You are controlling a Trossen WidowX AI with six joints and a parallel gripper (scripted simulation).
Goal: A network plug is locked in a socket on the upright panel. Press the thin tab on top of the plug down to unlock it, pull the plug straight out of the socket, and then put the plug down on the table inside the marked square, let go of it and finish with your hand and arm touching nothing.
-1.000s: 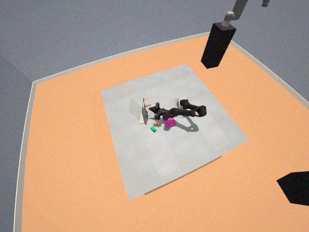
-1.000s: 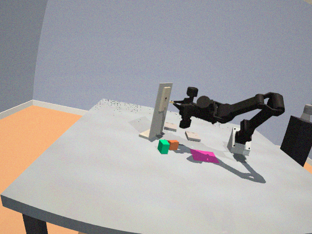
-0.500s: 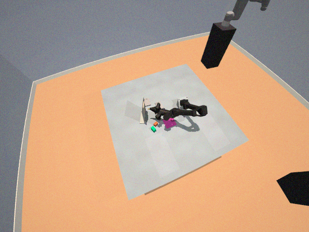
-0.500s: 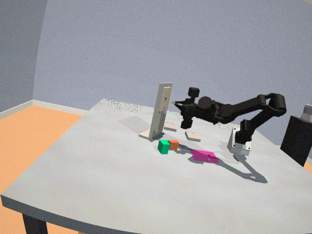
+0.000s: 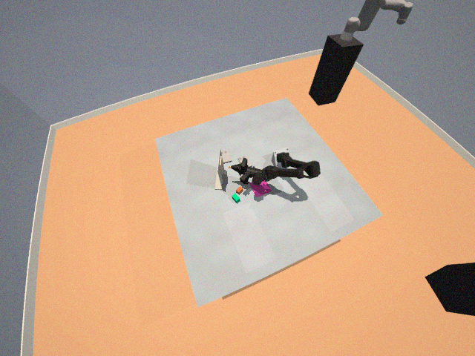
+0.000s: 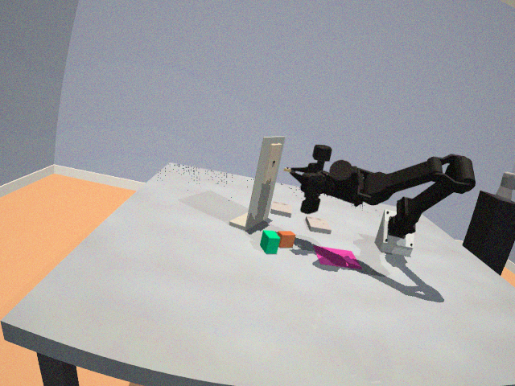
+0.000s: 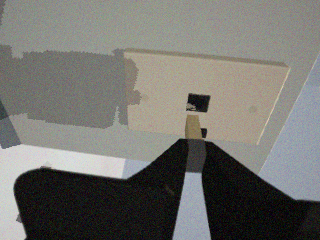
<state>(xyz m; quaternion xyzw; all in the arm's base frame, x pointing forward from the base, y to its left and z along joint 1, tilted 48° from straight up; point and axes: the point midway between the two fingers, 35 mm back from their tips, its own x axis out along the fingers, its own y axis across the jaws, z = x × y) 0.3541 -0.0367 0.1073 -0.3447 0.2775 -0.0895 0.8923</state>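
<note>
The marked square is 180 mm below my gripper tip, 170 mm behind it and 110 mm to the left of it. From my gripper tip the other things lie so: network plug right at my gripper tip; cream upright panel 70 mm ahead, 60 mm below, 30 mm to the right; brown cube 170 mm below, 100 mm to the left, 20 mm behind.
</note>
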